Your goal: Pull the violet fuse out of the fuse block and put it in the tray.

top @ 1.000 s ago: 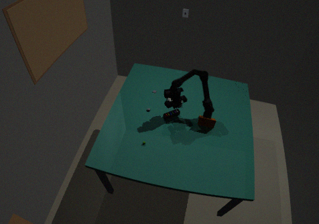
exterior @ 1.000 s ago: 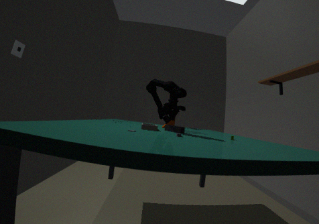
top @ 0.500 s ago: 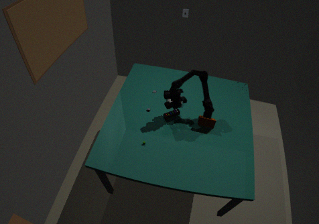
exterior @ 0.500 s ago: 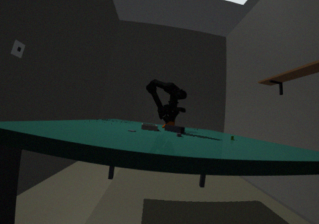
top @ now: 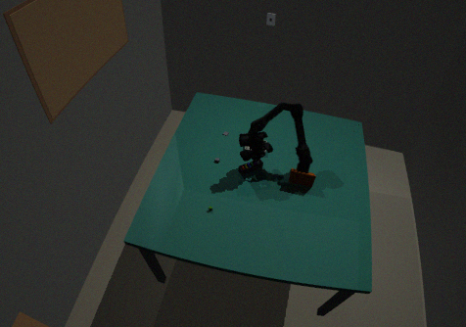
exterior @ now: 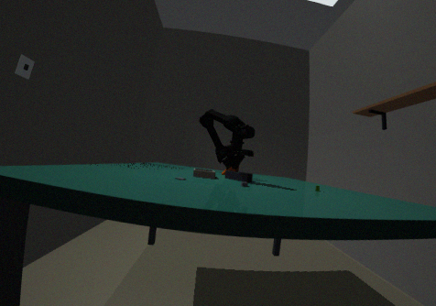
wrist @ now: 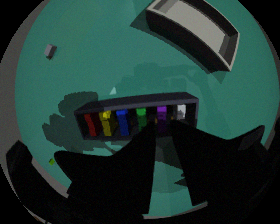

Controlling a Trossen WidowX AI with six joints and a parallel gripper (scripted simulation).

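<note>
Now: the violet fuse 30 mm below my gripper tip. The rest, counted from my gripper tip: tray: 10 mm ahead, 150 mm to the right, 50 mm below.
</note>
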